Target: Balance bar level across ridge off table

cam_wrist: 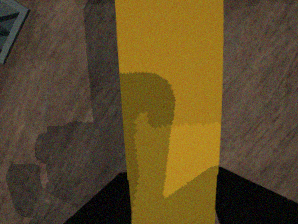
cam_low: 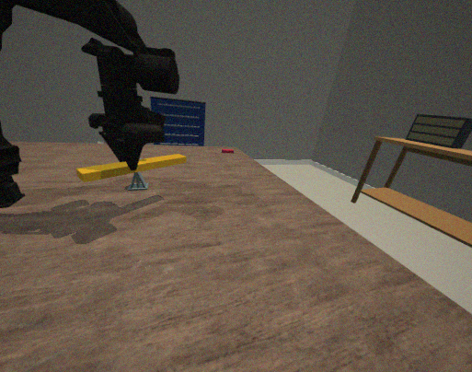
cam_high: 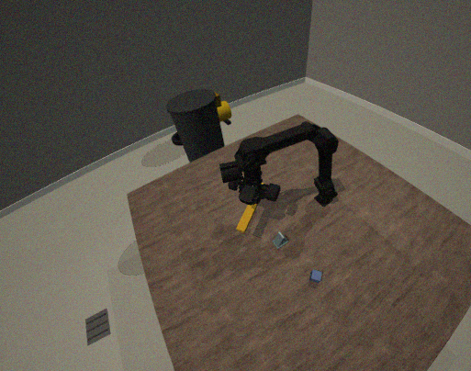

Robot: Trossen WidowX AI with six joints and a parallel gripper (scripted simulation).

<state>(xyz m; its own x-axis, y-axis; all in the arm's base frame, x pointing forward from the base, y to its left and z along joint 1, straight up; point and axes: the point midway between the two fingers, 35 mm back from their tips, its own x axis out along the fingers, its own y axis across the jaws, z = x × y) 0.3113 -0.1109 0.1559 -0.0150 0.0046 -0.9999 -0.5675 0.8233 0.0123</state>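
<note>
Right now the yellow bar is 2 cm ahead of my gripper tip and 2 cm to the left of it. The rest, counted from my gripper tip: small blue cube (3 cm behind, 35 cm to the left, 10 cm below); then small red block (43 cm ahead, 61 cm to the left, 11 cm below).
</note>
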